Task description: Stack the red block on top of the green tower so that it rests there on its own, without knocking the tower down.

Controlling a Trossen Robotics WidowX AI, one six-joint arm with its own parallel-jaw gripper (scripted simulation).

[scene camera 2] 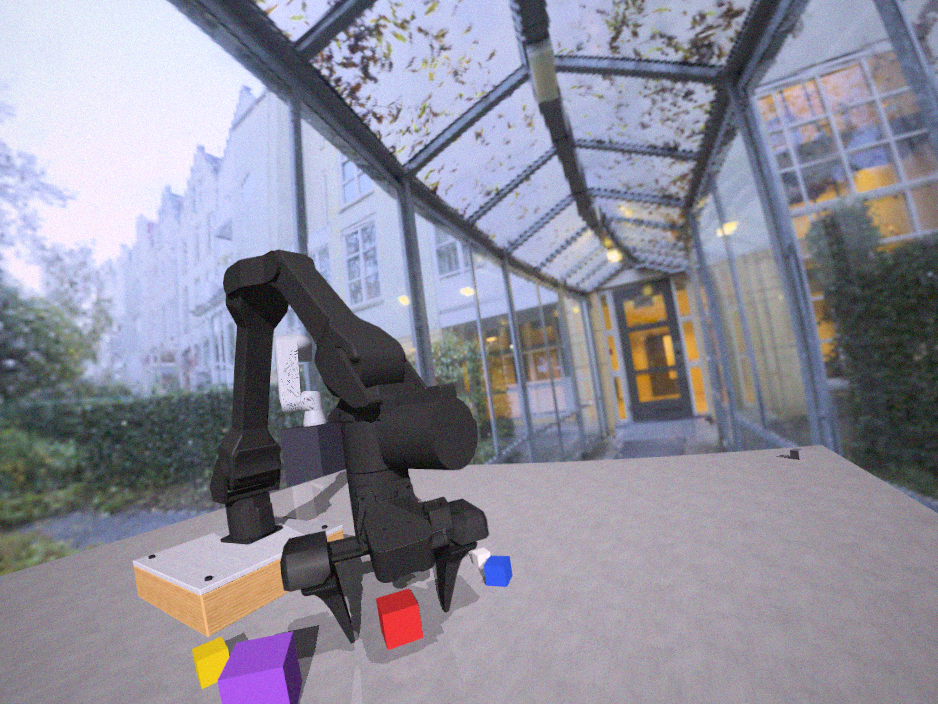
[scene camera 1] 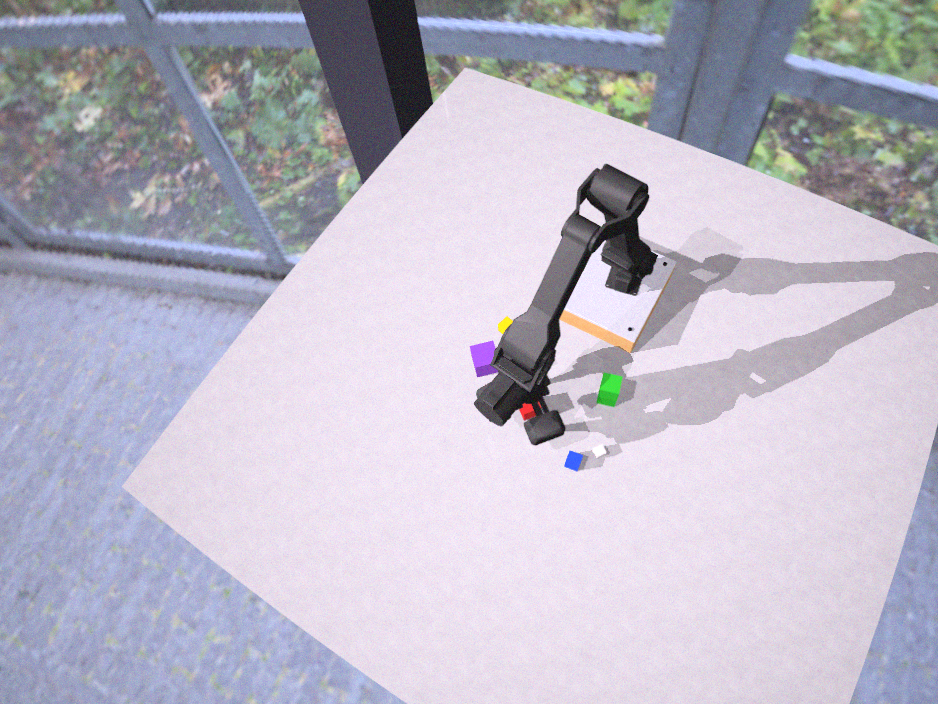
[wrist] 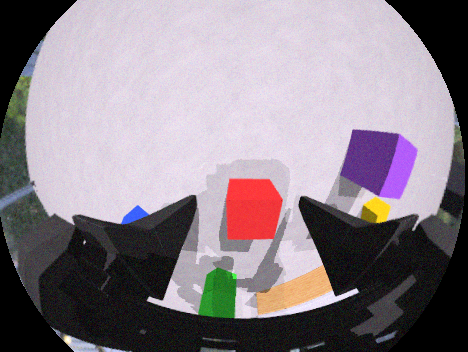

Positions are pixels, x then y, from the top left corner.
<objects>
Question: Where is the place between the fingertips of the gripper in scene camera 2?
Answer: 400, 625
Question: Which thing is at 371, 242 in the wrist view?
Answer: The gripper.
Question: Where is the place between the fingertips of the gripper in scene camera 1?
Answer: At 528, 407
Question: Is the gripper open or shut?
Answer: Open.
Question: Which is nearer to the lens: the red block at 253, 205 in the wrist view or the purple block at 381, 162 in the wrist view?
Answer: The red block.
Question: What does the gripper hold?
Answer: Nothing.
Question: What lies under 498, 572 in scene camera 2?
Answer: A blue block.
</objects>
